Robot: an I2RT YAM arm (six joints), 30 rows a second.
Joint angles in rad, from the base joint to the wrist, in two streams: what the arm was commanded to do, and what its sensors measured. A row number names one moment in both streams.
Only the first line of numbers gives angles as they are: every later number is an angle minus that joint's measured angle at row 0.
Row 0, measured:
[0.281 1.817 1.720 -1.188 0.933 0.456]
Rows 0 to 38, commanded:
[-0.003 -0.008 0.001 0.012 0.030 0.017]
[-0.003 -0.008 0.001 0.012 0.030 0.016]
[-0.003 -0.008 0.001 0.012 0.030 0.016]
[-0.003 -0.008 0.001 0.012 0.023 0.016]
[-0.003 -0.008 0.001 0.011 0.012 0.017]
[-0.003 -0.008 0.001 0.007 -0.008 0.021]
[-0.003 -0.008 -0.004 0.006 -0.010 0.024]
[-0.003 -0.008 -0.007 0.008 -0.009 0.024]
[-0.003 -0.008 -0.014 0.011 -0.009 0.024]
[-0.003 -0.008 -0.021 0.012 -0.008 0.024]
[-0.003 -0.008 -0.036 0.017 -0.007 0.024]
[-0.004 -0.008 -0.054 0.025 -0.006 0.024]
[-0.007 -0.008 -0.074 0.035 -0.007 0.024]
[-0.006 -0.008 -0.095 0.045 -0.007 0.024]
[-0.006 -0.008 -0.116 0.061 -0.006 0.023]
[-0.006 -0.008 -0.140 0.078 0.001 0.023]
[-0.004 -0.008 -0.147 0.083 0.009 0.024]
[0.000 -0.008 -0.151 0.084 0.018 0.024]
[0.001 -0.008 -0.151 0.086 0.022 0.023]
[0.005 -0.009 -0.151 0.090 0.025 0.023]
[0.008 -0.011 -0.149 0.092 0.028 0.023]
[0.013 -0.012 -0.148 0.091 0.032 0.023]
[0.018 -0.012 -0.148 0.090 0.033 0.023]
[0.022 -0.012 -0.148 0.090 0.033 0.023]
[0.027 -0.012 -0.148 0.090 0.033 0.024]
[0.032 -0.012 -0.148 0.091 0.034 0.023]
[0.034 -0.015 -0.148 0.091 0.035 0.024]
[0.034 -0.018 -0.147 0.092 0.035 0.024]
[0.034 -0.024 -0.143 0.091 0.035 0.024]
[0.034 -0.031 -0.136 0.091 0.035 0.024]
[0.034 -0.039 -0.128 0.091 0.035 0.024]
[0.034 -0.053 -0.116 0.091 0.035 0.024]
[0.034 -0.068 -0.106 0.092 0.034 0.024]
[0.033 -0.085 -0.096 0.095 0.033 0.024]
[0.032 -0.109 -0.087 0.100 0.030 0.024]
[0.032 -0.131 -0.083 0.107 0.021 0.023]
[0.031 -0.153 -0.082 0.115 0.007 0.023]
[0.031 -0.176 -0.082 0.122 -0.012 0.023]
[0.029 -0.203 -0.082 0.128 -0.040 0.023]
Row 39, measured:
[0.034 -0.091 -0.134 0.117 -0.010 0.016]
